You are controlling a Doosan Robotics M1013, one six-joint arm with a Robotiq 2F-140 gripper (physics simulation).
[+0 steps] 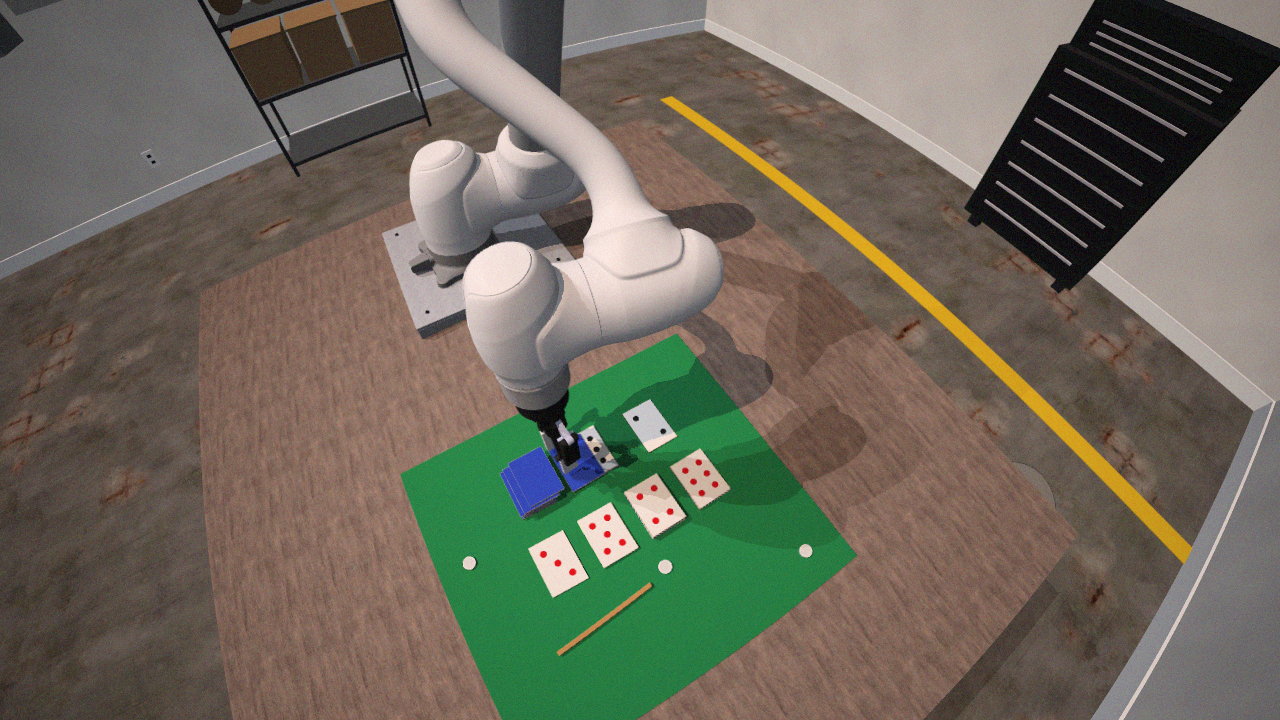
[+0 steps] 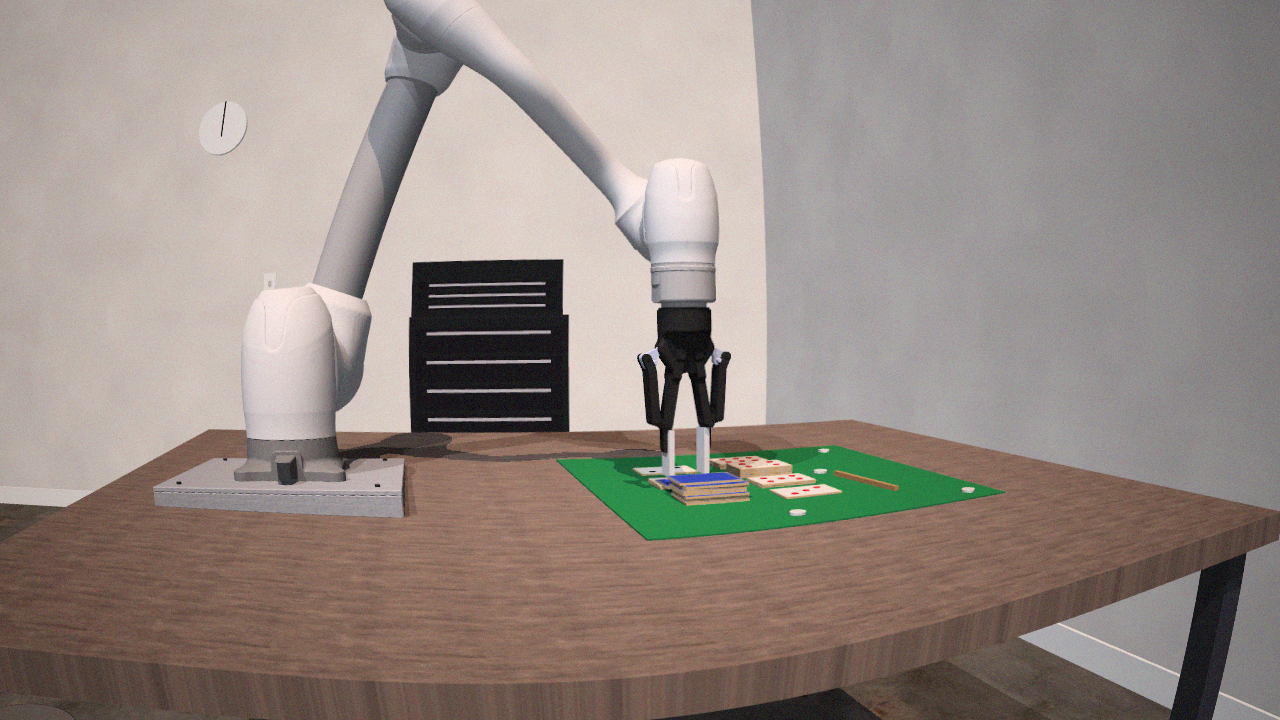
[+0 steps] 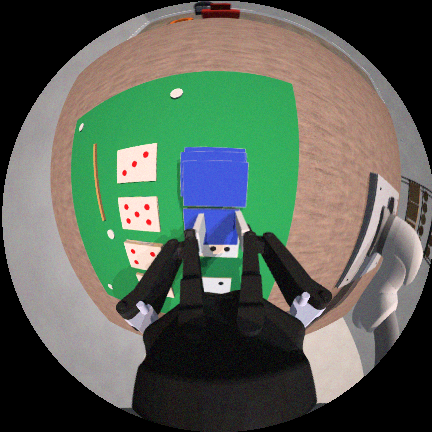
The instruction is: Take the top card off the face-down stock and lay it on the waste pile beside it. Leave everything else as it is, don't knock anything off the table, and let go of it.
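Places are measured from the arm's base along level axes (x left, y back, z up), in centimetres.
Pixels of known places: gripper, between the fingertips: [image 1: 562, 457] [image 2: 685, 473] [image 3: 219, 220]; arm's base, origin of its link: [image 1: 464, 252] [image 2: 294, 473] [image 3: 381, 229].
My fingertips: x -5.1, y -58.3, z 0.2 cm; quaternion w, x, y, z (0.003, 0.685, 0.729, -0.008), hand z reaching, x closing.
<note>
Ahead of a thing's pixels: the offset from my fingertips to its middle. Level surfaces: height alone.
The face-down stock {dx -5.5, dy -0.6, dz +0.1 cm} [image 1: 531, 481] [image 2: 708, 488] [image 3: 215, 184] is a slightly uneven stack of blue-backed cards on the green mat. One blue-backed card {dx +1.8, dy -1.5, dz -1.7 cm} [image 1: 587, 477] [image 3: 220, 216] lies beside it, off the stack, its far part covering part of the waste pile {dx +4.6, dy -1.2, dz -1.9 cm} [image 1: 602, 448] [image 3: 232, 252]. Black dots on the white waste card show past its edge. Whether the blue card is level or slightly tilted is unclear. My gripper [image 1: 572, 461] [image 2: 685, 471] [image 3: 219, 220] is partly open, pointing down, with its fingertips at the blue card's top face and nothing gripped between them.
A white two-dot card {dx +16.5, dy -2.5, dz -2.2 cm} [image 1: 649, 425] [image 3: 216, 285] lies beyond the waste pile. Red-dotted cards {dx -0.6, dy -15.1, dz -1.9 cm} [image 1: 607, 535] [image 2: 805, 491] [image 3: 138, 214] form a row alongside. White discs [image 1: 665, 566] [image 3: 176, 93] and a thin wooden stick {dx -8.1, dy -26.1, dz -2.0 cm} [image 1: 605, 619] [image 2: 865, 480] [image 3: 98, 182] lie on the green mat {dz -2.4 cm} [image 1: 716, 617].
</note>
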